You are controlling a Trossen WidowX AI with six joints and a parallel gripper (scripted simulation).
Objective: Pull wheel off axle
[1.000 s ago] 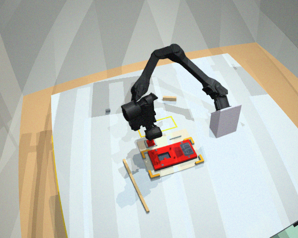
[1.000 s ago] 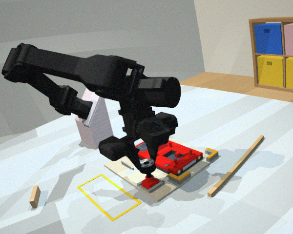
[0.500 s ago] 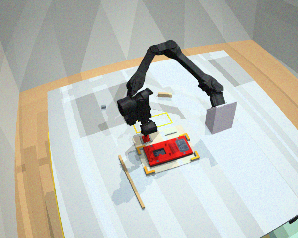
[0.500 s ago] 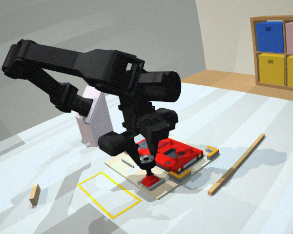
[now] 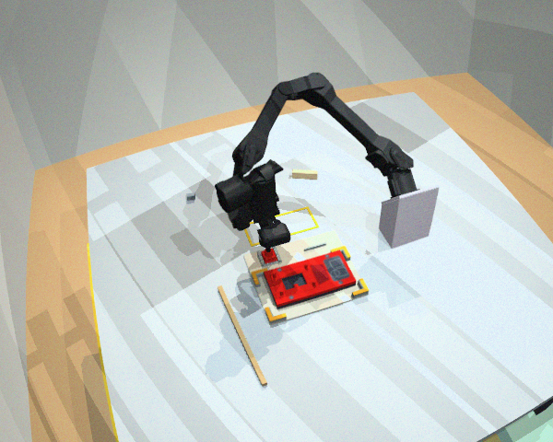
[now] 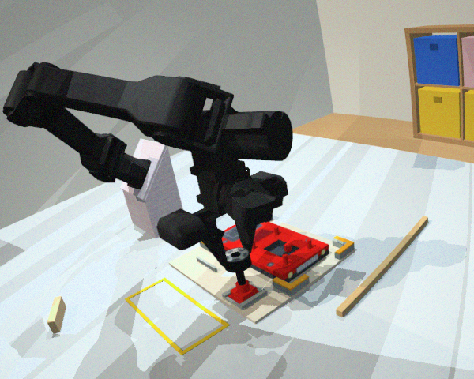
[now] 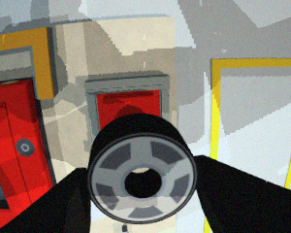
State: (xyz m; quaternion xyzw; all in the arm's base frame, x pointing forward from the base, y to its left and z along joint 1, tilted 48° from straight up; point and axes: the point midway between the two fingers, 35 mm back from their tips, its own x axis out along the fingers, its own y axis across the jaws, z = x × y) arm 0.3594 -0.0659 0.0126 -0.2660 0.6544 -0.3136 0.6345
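Right now the black axle is 40 mm below my gripper tip. The rest, counted from my gripper tip: long wooden strip 140 mm ahead, 190 mm to the left, 70 mm below; small wooden block 210 mm behind, 250 mm to the right, 60 mm below; black wheel right at my gripper tip.
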